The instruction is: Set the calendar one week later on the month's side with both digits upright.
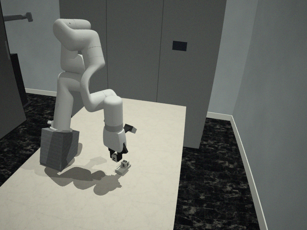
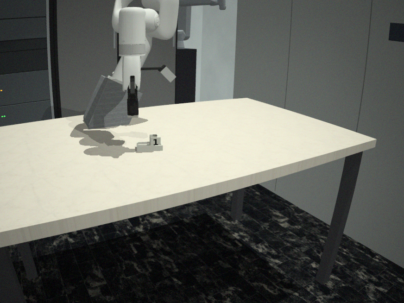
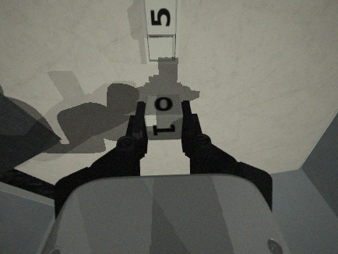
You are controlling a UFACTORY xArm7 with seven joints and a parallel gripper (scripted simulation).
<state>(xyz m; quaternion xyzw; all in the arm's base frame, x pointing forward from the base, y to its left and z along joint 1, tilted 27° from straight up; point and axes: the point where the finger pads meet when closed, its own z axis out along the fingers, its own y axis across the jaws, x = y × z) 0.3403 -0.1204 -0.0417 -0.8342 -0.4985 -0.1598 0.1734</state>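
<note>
Right now the tray is 12 cm below my hand, 4 cm to the left of it and 2 cm ahead of it. The rest, counted from my hand: digit cube: 1 cm below.
</note>
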